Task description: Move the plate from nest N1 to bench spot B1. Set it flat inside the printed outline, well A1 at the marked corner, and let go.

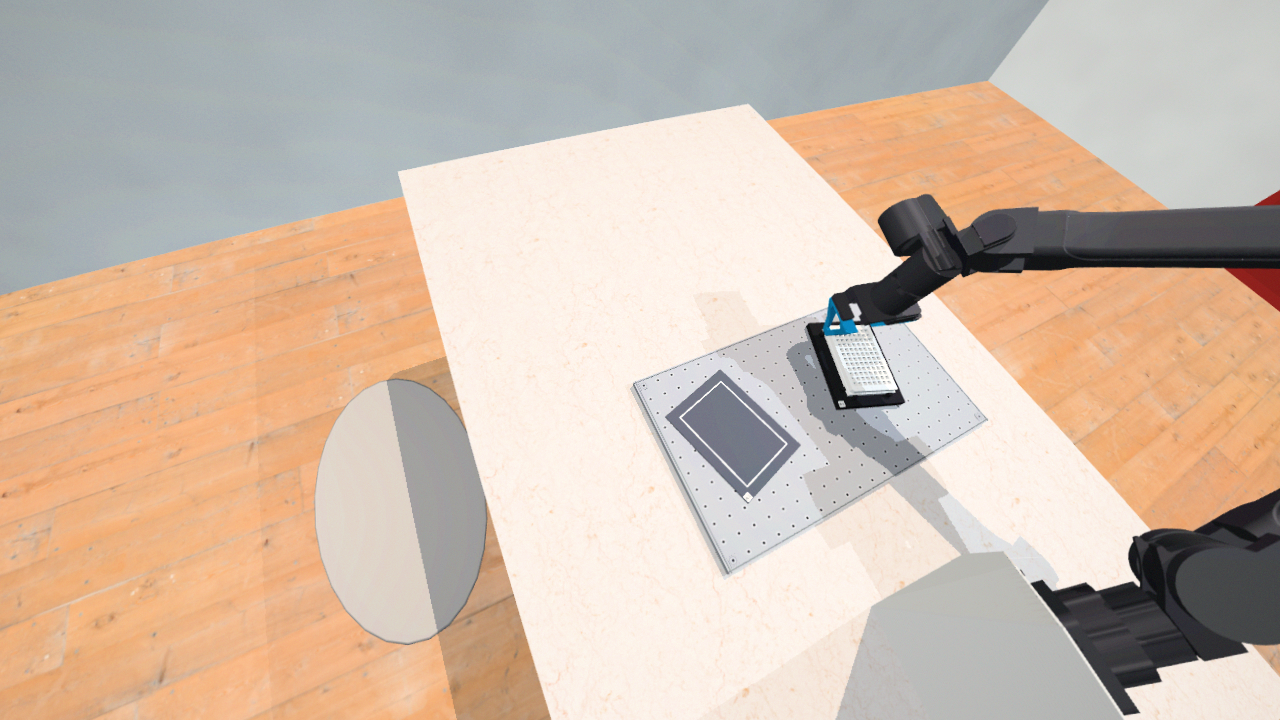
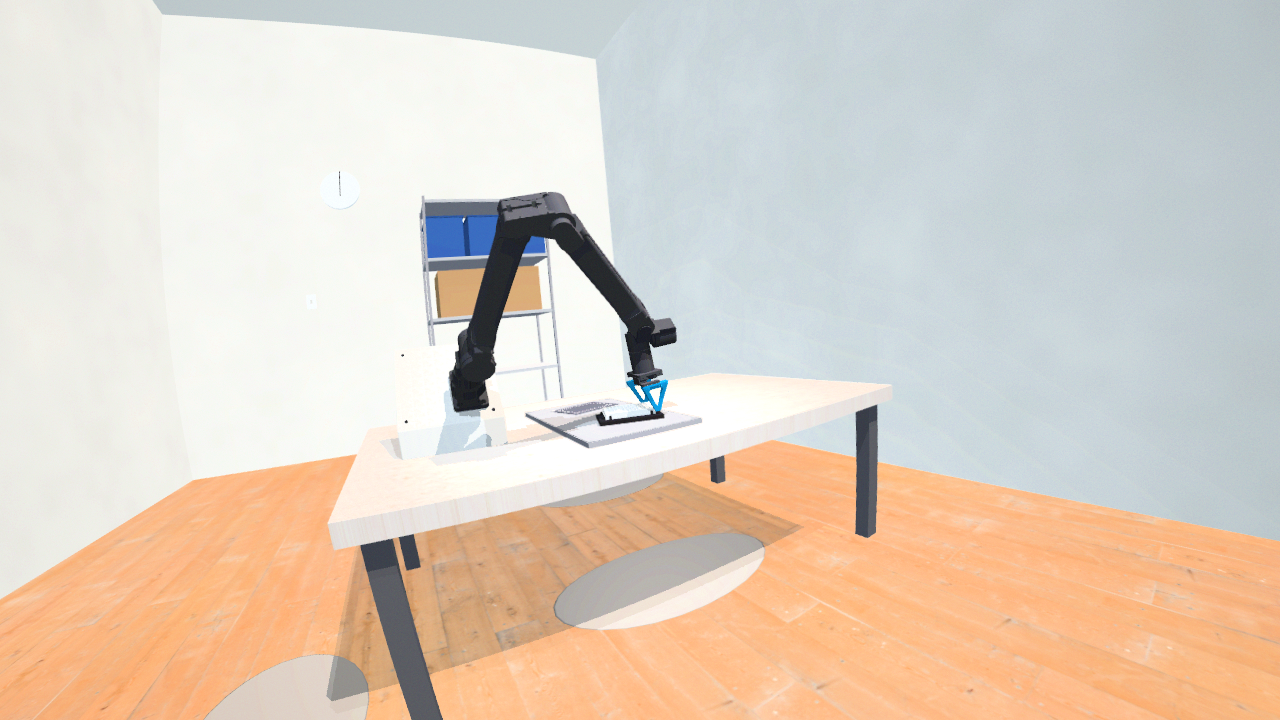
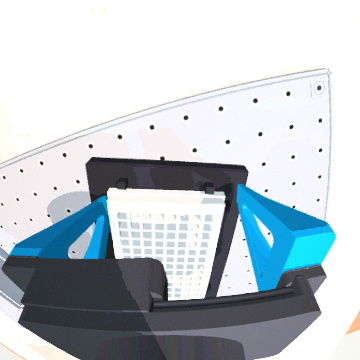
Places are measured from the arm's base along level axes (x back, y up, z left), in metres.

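Pixels of known places: gripper, between the fingertips: (image 1: 847,327) (image 2: 651,407) (image 3: 171,196); arm's base, origin of its link: (image 1: 1067,641) (image 2: 468,390).
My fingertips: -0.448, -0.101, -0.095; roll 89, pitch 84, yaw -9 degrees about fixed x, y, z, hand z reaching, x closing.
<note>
For each thing: its middle in the pictures, then the offset to it from my fingertips, as dx, dy, dz. "spot": a spot on its surface instead. Level surfaces: height alone.
- white well plate, middle of its body: (image 3: 164,256) (image 1: 859,358) (image 2: 628,410) +0.059, +0.001, +0.020
- black nest N1, middle of its body: (image 3: 163,247) (image 1: 855,361) (image 2: 628,414) +0.058, -0.009, +0.020
- Bench spot B1, a spot on its surface: (image 1: 733,435) spot: +0.101, -0.018, +0.280
- dark pad with a white printed outline, a spot on its surface: (image 1: 699,400) spot: +0.032, -0.018, +0.305
- small white corner mark, middle of its body: (image 1: 748,497) +0.189, -0.018, +0.302
- pale table, height of its surface: dy -0.033
The white well plate (image 1: 860,362) (image 2: 626,413) (image 3: 168,228) lies flat in the black nest N1 (image 1: 825,365) (image 3: 168,171) on the right part of the perforated board (image 1: 939,403) (image 2: 582,432) (image 3: 286,125). My gripper (image 1: 852,323) (image 2: 646,397) (image 3: 171,196) is open. Its blue fingers stand low on either side of the plate's far end, not pressing on it. Bench spot B1 (image 1: 733,435) is a dark pad with a white printed outline (image 1: 699,400) on the left part of the board. A small white corner mark (image 1: 747,495) sits at its near corner.
The board lies on a pale table (image 1: 582,269) (image 2: 536,475). The arm's grey base block (image 1: 966,645) (image 2: 447,429) stands at the near end of the table. A shelf rack (image 2: 425,269) with boxes stands behind, by the wall.
</note>
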